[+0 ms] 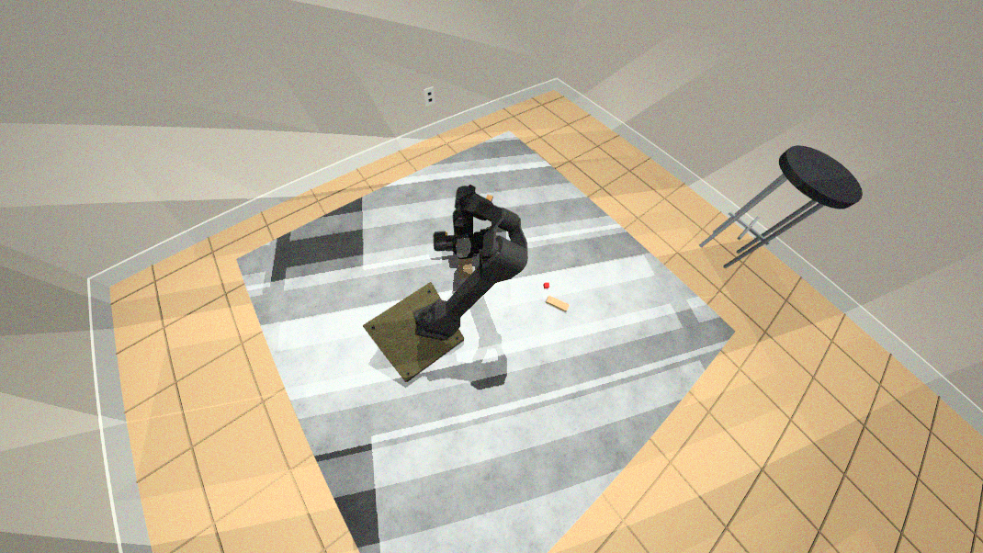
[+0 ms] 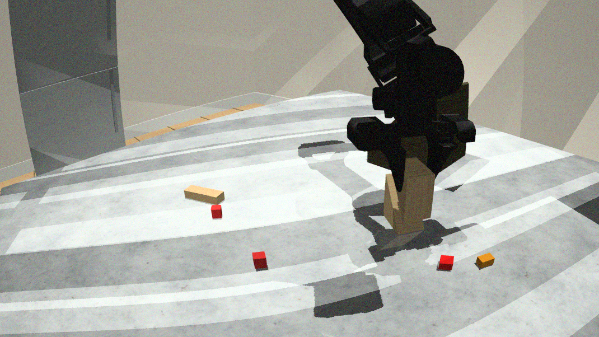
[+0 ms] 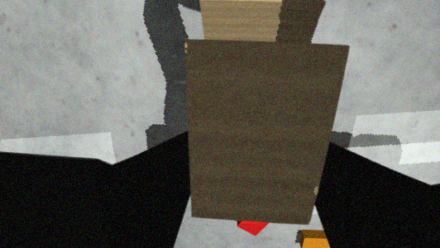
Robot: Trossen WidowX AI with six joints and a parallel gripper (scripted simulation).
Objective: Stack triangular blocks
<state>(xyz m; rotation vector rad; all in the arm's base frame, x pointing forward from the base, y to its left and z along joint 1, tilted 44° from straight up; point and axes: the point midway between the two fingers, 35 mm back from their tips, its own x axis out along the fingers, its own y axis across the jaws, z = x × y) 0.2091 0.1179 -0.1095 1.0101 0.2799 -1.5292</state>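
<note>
My gripper tip is now 1 cm to the right of the triangular block and 1 cm below it. The rest, counted from my gripper tip: orange block: 15 cm to the left, 6 cm below, 1 cm behind; then flat tan plank: 30 cm to the right, 19 cm ahead, 6 cm below.
</note>
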